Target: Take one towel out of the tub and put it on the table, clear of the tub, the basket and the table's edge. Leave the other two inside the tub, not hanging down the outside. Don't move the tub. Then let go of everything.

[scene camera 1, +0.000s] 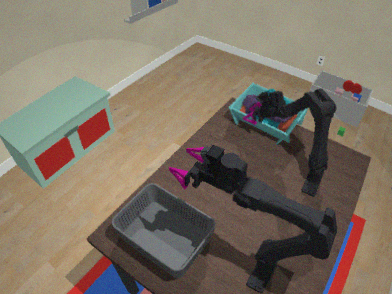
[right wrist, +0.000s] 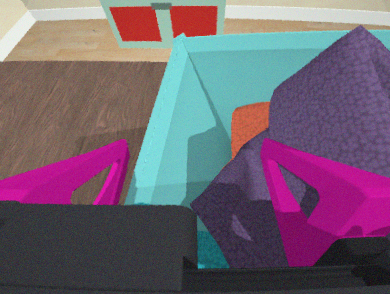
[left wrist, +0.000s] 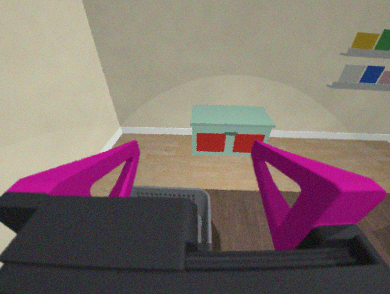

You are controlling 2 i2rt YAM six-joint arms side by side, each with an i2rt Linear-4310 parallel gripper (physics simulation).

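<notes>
The turquoise tub stands at the table's far end. A purple towel is bunched on top in it, with a raised peak. An orange towel and a teal towel show partly beneath. My right gripper is open and empty above the tub; in its wrist view one finger overlaps the purple towel and the other shows outside the tub's wall. My left gripper is open and empty above the table, between basket and tub.
A grey basket stands empty near the table's lower left corner. A mint cabinet stands on the floor at the left. A grey bin and a green block are on the floor beyond the table.
</notes>
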